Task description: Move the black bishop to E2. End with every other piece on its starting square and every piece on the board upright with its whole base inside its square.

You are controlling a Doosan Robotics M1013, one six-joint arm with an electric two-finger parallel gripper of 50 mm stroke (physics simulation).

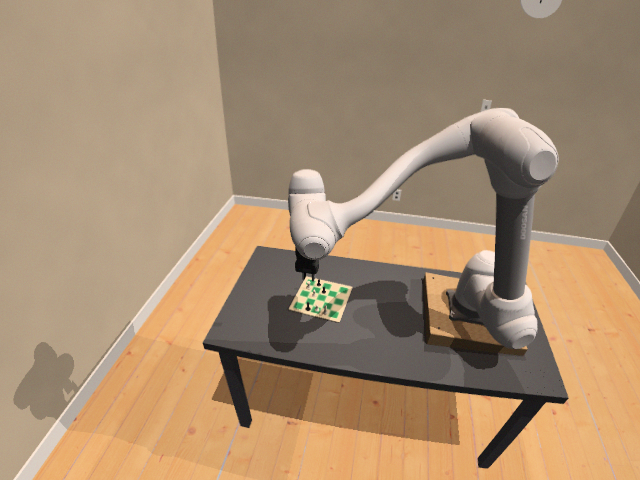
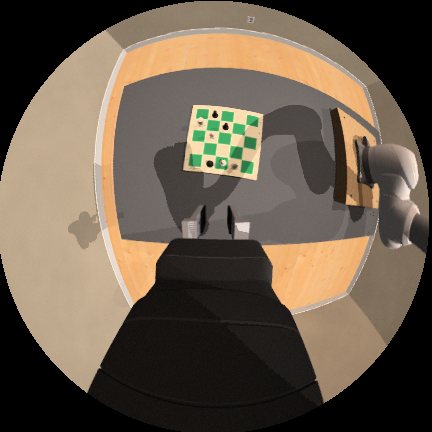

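The green and cream chessboard lies on the table. One black piece stands in its far row, second square from the left. Another black piece stands in the second row, third square. A third black piece stands in the near row, second square. The pieces are too small to tell which is the bishop. All three look upright. Square labels are unreadable. My gripper is partly open and empty, raised above the table, apart from the pieces.
White pieces stand at the board's left side, nearer its middle, and in the near row. The arm's base stands on a wooden block at the right of the dark table.
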